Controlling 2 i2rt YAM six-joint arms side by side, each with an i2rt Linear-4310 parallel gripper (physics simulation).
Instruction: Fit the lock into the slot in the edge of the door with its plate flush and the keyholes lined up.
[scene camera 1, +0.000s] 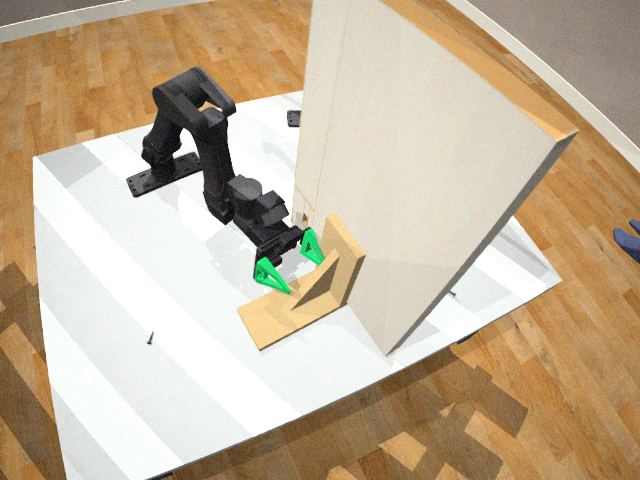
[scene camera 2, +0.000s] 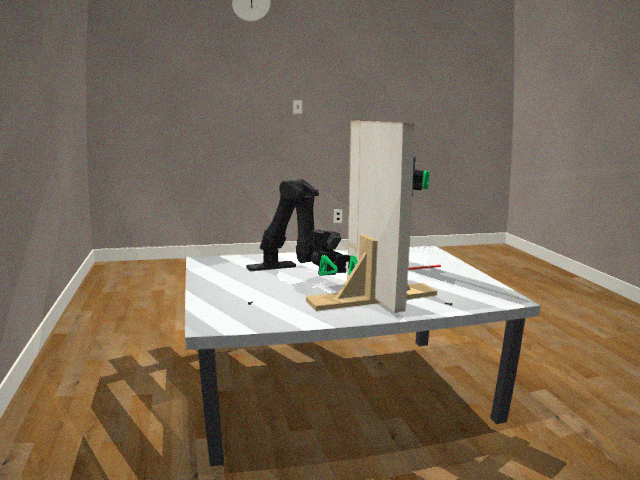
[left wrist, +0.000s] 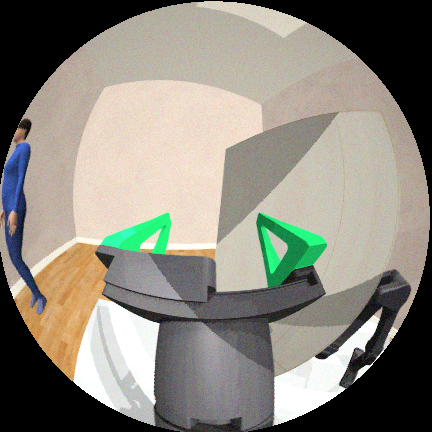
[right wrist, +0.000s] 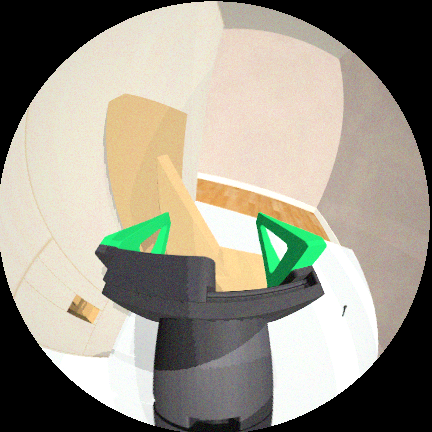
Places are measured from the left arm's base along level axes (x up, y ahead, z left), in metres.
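Pixels of known places: left gripper, between the fingertips: (left wrist: 213, 217); right gripper, between the fingertips: (scene camera 1: 308, 279) (scene camera 2: 349, 270) (right wrist: 212, 216); right arm's base, origin of its link: (scene camera 1: 165, 174) (scene camera 2: 271, 267).
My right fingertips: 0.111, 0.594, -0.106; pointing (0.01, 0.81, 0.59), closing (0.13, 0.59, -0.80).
Behind a point stands the place of what it marks, as x, y, z.
The pale door (scene camera 1: 413, 180) @[0.433, 0.629, -0.006] (scene camera 2: 379, 180) @[0.415, 0.605, -0.018] (left wrist: 300, 210) @[0.456, 0.501, -0.022] (right wrist: 60, 125) stands upright on the table. A small rectangular hole (scene camera 1: 305, 218) @[0.081, 0.428, -0.093] (right wrist: 84, 310) @[0.068, 0.425, -0.080] shows low in its face, near the slotted edge. The lock cannot be made out in any view, and the slot is not plainly visible. My right gripper (scene camera 1: 306, 277) @[0.111, 0.594, -0.106] (scene camera 2: 341, 266) @[0.111, 0.594, -0.106] (right wrist: 212, 216) @[0.111, 0.594, -0.106] is open and empty, low beside the door, over the base of the wooden bracket. My left gripper (left wrist: 213, 217) @[0.438, 0.486, 0.097] is open and empty, raised on the other side of the door; part of it shows in scene camera 2.
A wooden bracket (scene camera 1: 266, 322) @[0.018, 0.640, -0.189] (scene camera 2: 336, 300) @[0.018, 0.635, -0.145] (right wrist: 145, 145) @[0.180, 0.546, -0.066] stands against the door; another base (scene camera 2: 422, 290) @[0.018, 0.501, 0.155] shows beyond it. Small screws (scene camera 1: 150, 338) @[0.006, 0.659, -0.428] (scene camera 1: 451, 292) @[0.006, 0.598, 0.238] (scene camera 2: 250, 302) @[0.008, 0.668, -0.427] (right wrist: 344, 310) @[0.006, 0.655, -0.428] and a red rod (scene camera 2: 424, 267) @[0.004, 0.151, 0.200] lie on the table. A person (left wrist: 15, 185) stands beyond the table.
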